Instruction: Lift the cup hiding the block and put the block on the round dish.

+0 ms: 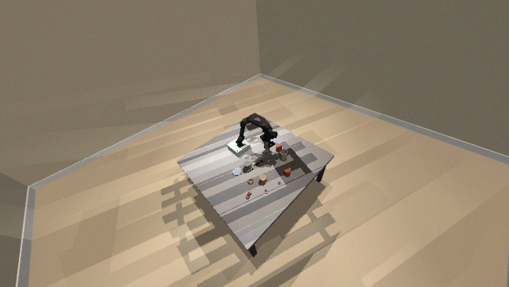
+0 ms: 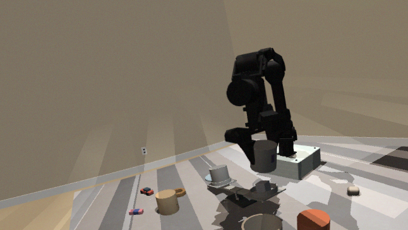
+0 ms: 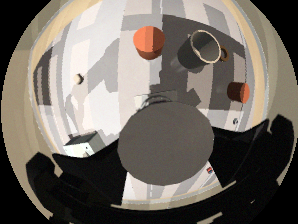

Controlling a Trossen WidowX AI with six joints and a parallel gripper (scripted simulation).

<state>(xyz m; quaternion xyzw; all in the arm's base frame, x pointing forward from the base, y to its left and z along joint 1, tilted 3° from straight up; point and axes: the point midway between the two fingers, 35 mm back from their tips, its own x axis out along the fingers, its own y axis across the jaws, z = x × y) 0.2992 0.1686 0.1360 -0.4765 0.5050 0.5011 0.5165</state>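
Now: gripper tip 80 mm above the small grey block and 10 mm to the left of it. Round my gripper tip: small balance: 150 mm below, 140 mm to the right; then grey mug: 130 mm below, 130 mm ahead, 120 mm to the left; then grey cup: 20 mm to the left, 10 mm above.
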